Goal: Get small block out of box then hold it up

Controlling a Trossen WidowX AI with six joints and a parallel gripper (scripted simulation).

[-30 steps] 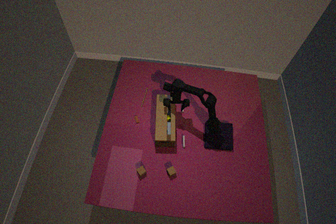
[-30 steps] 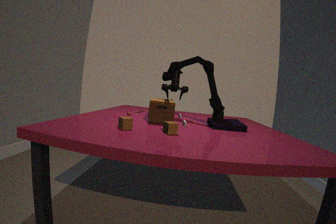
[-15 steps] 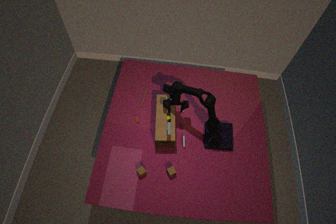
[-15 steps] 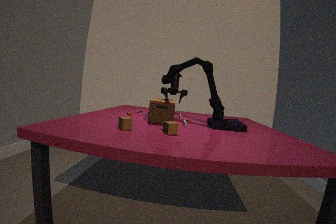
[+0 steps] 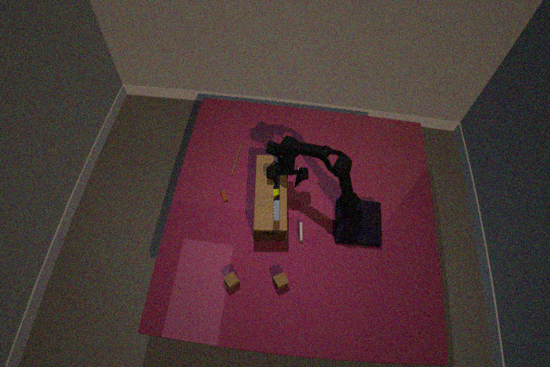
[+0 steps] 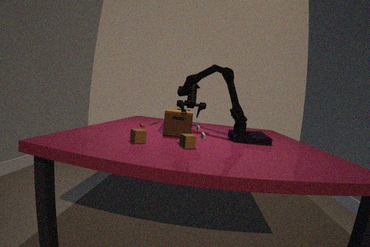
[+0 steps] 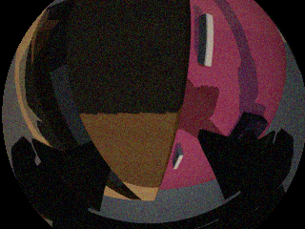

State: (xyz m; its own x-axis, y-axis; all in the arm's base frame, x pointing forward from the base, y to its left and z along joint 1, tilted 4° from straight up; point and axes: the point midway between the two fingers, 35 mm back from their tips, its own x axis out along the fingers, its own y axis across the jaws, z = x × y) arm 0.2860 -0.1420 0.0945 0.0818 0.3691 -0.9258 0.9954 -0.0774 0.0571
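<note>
Now: gripper tip 50 mm short of the yellow block and 30 mm to the right of it. From my gripper tip the other things lie so: thin stick 230 mm ahead, 220 mm to the right, 80 mm below; tan box 40 mm ahead, 40 mm to the left, 30 mm below.
</note>
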